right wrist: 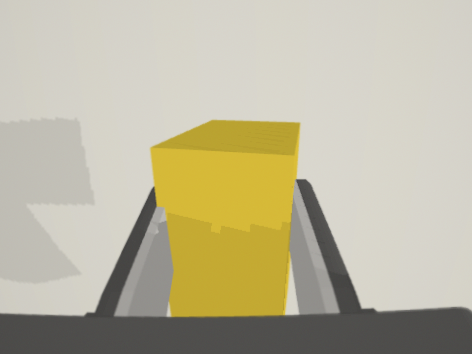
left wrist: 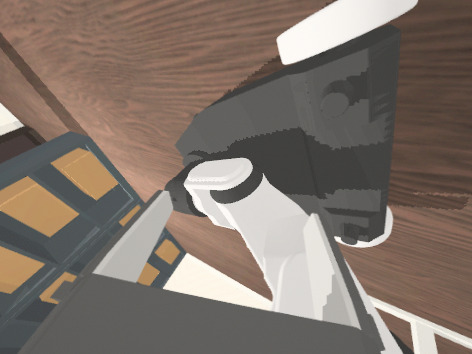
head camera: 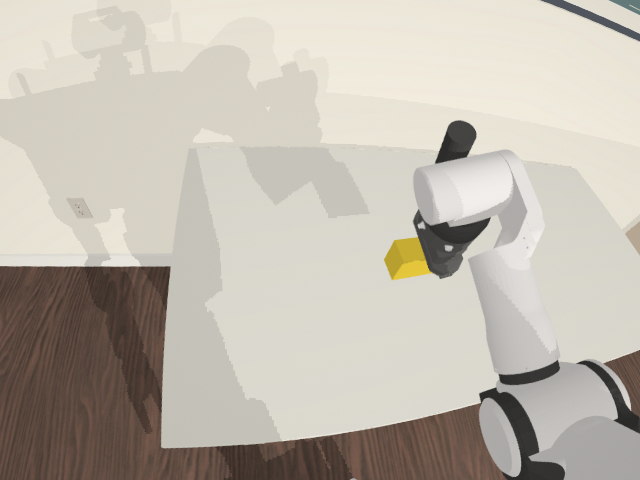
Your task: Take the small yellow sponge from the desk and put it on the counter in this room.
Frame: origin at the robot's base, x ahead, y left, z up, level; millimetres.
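Seen in the pictures: left gripper, fingertip midpoint: (left wrist: 236, 210); right gripper, fingertip midpoint: (right wrist: 231, 198) (head camera: 428, 252).
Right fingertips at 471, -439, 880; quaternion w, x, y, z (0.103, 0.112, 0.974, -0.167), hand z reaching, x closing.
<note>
Offsets run from my right fingertips to a thing's top centre, as dx, dy, dz. Level surfaces: height alone.
The small yellow sponge {+3, +24, +25} (head camera: 405, 259) (right wrist: 227, 185) is a block over the right half of the pale desk {dz -159} (head camera: 310, 335) (right wrist: 380, 100). My right gripper (head camera: 442, 272) (right wrist: 231, 198) is shut on the sponge, with a finger against each side; its far end sticks out past the fingertips. Whether the sponge touches the desk top or hangs a little above it, I cannot tell. My left gripper (left wrist: 236, 210) is open and empty, away from the desk, with the robot's own body behind its fingers. The counter does not show in these views.
A cream wall (head camera: 387, 67) runs behind the desk, with a socket {+845, +762, -422} (head camera: 79, 208) at the left. Dark wood floor {dz -879} (head camera: 62, 361) (left wrist: 125, 65) lies around. The left wrist view shows a blue-grey unit with orange panels (left wrist: 37, 207) and a white railing (left wrist: 424, 336).
</note>
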